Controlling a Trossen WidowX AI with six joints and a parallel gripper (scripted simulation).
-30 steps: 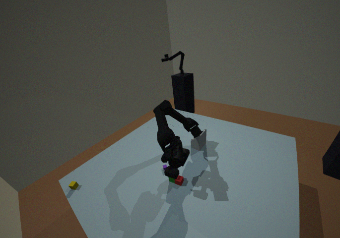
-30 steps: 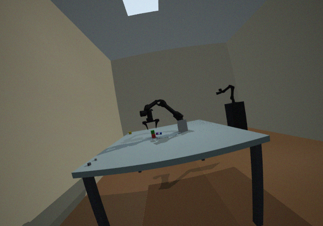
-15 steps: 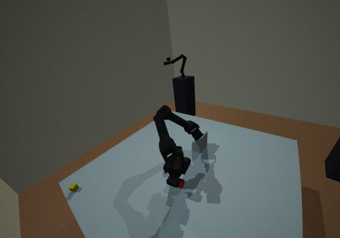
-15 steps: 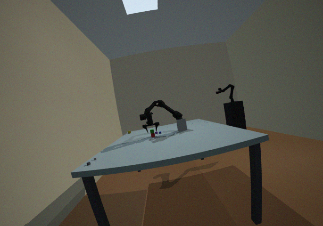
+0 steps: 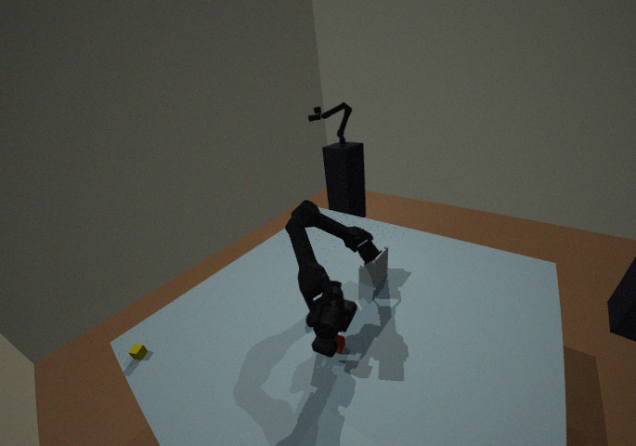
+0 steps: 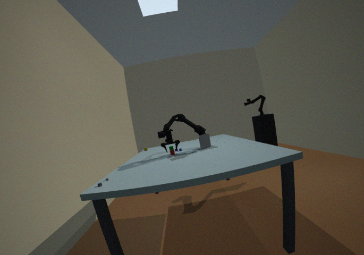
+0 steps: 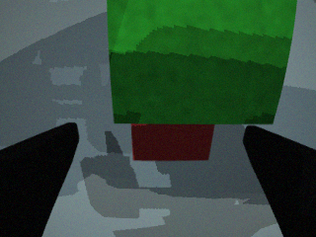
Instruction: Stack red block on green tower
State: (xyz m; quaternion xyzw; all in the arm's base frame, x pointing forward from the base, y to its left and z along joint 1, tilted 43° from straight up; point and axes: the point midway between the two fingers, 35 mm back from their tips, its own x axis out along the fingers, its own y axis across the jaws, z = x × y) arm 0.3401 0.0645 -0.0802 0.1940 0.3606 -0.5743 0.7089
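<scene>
My gripper tip is now 10 mm to the left of the red block and 10 mm above it. From my gripper tip the other things lie so: yellow cube (490 mm to the right, 490 mm ahead, 10 mm below); purple cube (150 mm to the right, 20 mm below, 20 mm behind); blue cube (130 mm to the right, 70 mm behind, 20 mm below).
</scene>
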